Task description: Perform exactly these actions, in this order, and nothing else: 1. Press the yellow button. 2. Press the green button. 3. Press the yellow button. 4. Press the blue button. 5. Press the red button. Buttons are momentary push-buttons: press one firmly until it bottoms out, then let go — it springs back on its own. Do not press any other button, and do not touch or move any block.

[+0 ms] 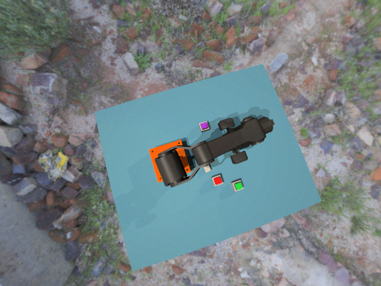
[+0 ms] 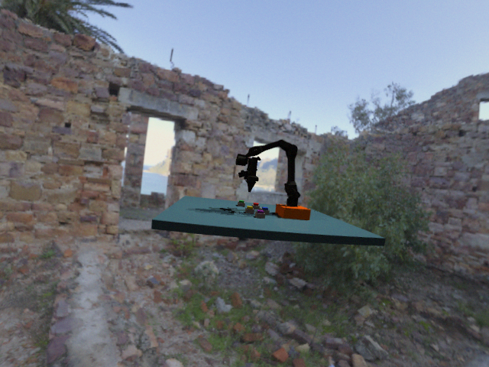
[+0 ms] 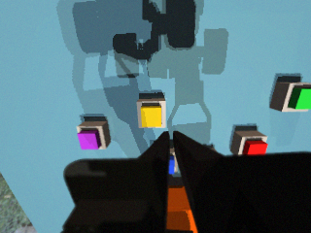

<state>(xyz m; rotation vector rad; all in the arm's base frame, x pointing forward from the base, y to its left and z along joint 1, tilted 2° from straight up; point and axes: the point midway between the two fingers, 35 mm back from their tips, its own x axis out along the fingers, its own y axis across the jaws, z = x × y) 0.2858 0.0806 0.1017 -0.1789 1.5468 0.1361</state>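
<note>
The green button lies 5 cm ahead of my gripper tip, 22 cm to the right of it and 9 cm below it. From my gripper tip the other things lie so: purple button (8 cm behind, 12 cm to the left, 9 cm below); yellow button (2 cm behind, 2 cm to the left, 9 cm below); blue button (11 cm behind, 2 cm to the right, 9 cm below).
</note>
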